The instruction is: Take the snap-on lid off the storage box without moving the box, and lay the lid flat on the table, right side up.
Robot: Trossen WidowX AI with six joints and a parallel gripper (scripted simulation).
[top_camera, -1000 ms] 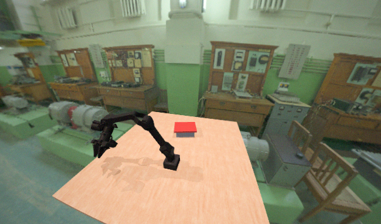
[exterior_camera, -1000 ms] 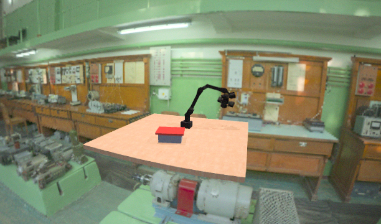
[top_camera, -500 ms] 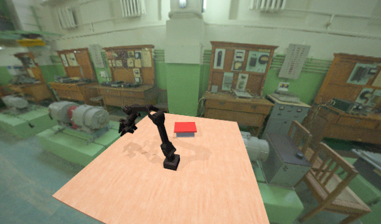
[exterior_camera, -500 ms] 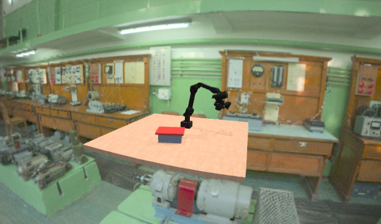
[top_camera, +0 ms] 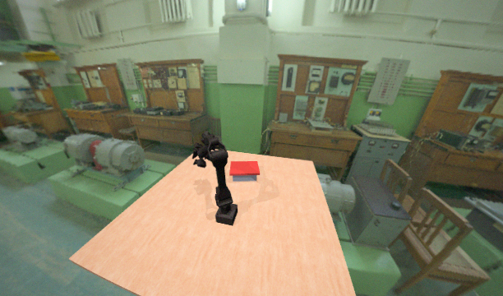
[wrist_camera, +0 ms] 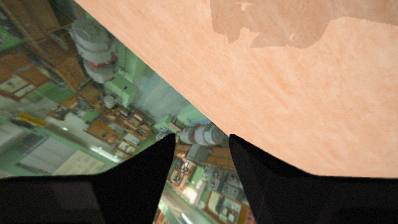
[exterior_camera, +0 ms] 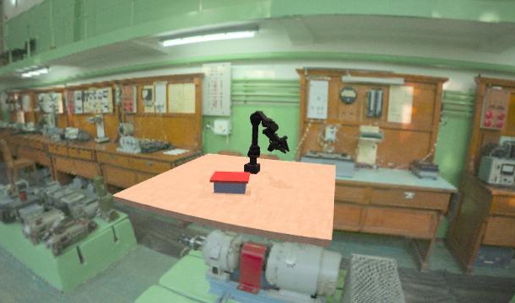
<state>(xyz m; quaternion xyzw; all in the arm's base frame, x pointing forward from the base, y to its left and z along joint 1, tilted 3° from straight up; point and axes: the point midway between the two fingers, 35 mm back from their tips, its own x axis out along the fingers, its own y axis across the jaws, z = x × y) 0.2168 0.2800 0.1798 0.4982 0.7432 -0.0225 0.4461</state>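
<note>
Now: the red lid 320 mm to the right of my gripper tip, 220 mm ahead of it and 140 mm below it. The rest, counted from my gripper tip: storage box (320 mm to the right, 220 mm ahead, 180 mm below).
</note>
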